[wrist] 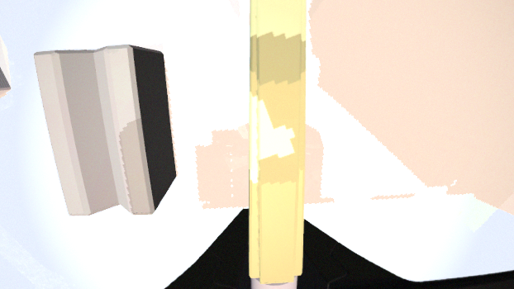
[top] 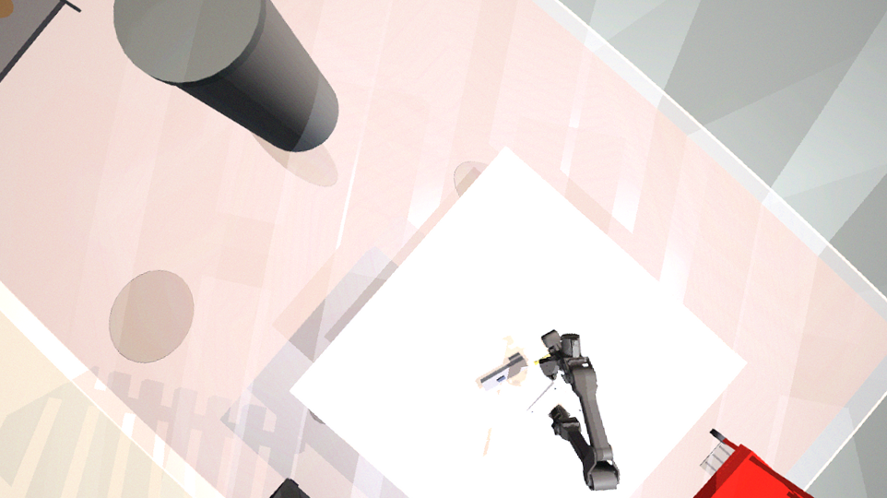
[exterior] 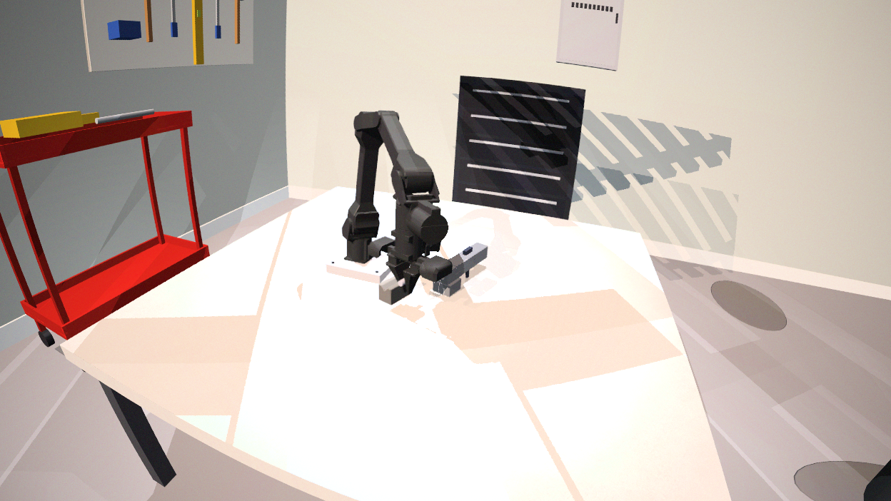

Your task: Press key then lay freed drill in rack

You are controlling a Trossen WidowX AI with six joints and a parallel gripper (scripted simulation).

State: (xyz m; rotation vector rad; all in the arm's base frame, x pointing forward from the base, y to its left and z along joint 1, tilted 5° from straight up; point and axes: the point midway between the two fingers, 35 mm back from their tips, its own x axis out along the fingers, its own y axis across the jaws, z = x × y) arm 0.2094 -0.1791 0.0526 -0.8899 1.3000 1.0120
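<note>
Now: the yellow drill 40 mm to the left of my gripper tip, 40 mm above it and 10 mm ahead of it. Round my gripper tip: grey grooved rack (50 mm to the left, 50 mm behind, 30 mm below); light grey fixture bar (190 mm to the left, 70 mm ahead, 10 mm below); dark blue key (210 mm to the left, 80 mm ahead).
</note>
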